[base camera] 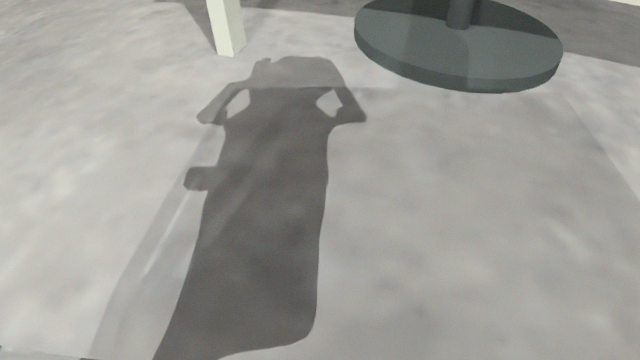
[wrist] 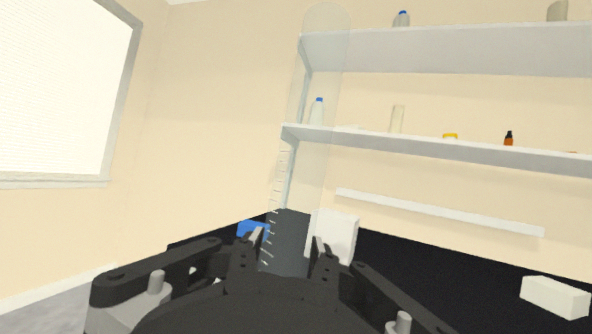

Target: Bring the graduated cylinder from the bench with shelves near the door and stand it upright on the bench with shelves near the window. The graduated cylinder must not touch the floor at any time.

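Frame: origin at the arm's base, x ahead, y left, z up, level; millimetres.
Seen in the pictures: gripper, fingertip midpoint: (wrist: pixel 287 242).
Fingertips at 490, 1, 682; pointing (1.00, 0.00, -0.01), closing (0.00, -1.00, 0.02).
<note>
A point is followed by its place in that frame, as x, y, z.
The clear graduated cylinder (wrist: pixel 311 170) @(463, -6, 748) with white scale marks stands between the fingers in the wrist view and reaches up past the shelves in the picture, leaning slightly right. My gripper (wrist: pixel 287 242) @(490, 1, 682) is shut on it near the lower part of the picture. The bench (wrist: pixel 420 265) @(942, -462, 517) with a black top lies beyond the gripper, with white shelves (wrist: pixel 425 146) @(1083, -507, 955) above it and a window (wrist: pixel 55 95) @(1388, 1558, 939) on the wall to the left. The cylinder's base is hidden, and whether it touches anything cannot be told. The gripper and cylinder do not show in the base view.
On the bench are a blue box (wrist: pixel 249 228) @(896, 116, 549), a white upright box (wrist: pixel 336 232) @(816, -129, 609) and a white block (wrist: pixel 555 296) @(780, -699, 558). Bottles and jars stand on the shelves. In the base view, a pale leg (base camera: pixel 227 27) @(774, 205, -331) and a round dark stool base (base camera: pixel 425 55) @(720, -179, -367) stand ahead on the grey floor.
</note>
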